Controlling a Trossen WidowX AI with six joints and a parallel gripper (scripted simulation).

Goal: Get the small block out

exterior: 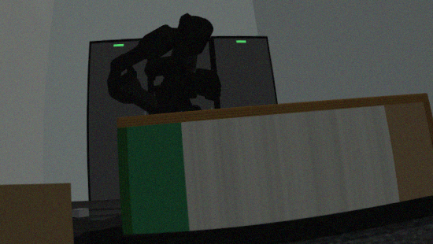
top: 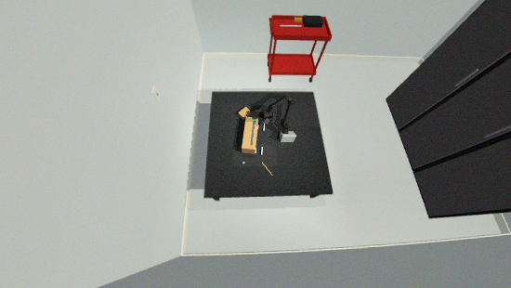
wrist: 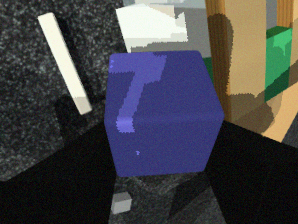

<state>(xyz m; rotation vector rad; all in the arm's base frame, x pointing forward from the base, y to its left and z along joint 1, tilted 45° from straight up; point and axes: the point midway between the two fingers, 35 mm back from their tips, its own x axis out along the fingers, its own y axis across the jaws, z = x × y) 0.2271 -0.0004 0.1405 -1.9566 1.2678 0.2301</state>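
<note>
Right now the blue block is 1 cm to the left of my gripper tip and 1 cm above it. Round my gripper tip: thin wooden stick 8 cm behind, 50 cm to the left, 14 cm below; wooden box 9 cm ahead, 15 cm to the left, 8 cm below; tan box 23 cm ahead, 15 cm to the right, 11 cm below.
</note>
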